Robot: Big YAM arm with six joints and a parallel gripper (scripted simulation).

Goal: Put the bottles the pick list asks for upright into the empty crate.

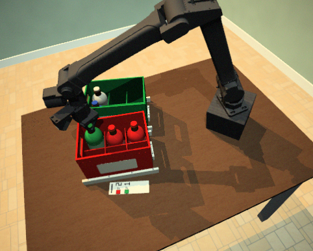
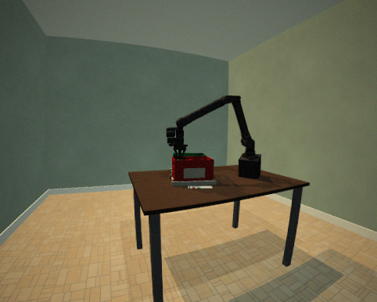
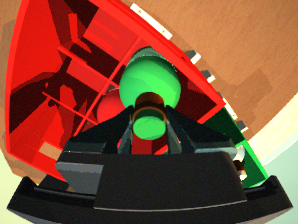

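My hand is 60 mm above the green bottle. Also, from my hand: blue-capped bottle: 40 mm behind, 150 mm to the right, 90 mm below; then red crate: 80 mm behind, 50 mm to the left, 100 mm below; then red bottle: 170 mm behind, 20 mm to the left, 90 mm below.
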